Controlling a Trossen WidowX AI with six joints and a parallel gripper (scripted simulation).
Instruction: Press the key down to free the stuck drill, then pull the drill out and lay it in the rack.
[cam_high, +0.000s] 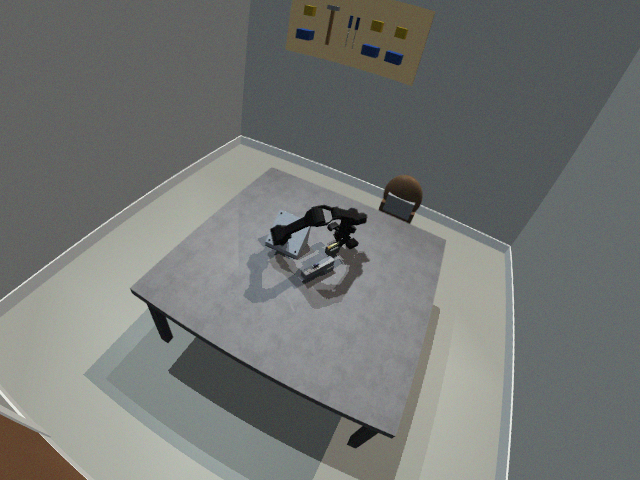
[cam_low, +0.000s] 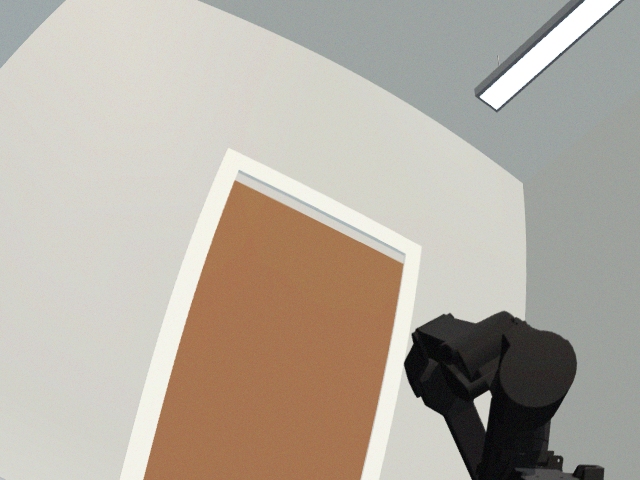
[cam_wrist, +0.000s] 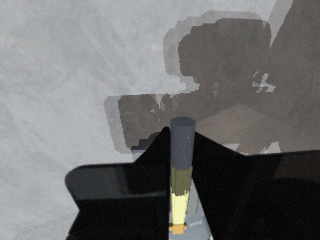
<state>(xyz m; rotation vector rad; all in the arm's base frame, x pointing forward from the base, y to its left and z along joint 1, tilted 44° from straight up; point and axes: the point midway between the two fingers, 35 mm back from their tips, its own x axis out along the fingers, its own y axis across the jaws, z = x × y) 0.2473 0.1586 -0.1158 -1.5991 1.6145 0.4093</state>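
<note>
Now: gripper tip 4 cm to the left of the drill, 3 cm below it and 1 cm past it. Round my gripper tip: grey fixture block (23 cm to the right, 2 cm above); rack (5 cm to the right, 2 cm behind); blue key (25 cm to the right, 4 cm above).
</note>
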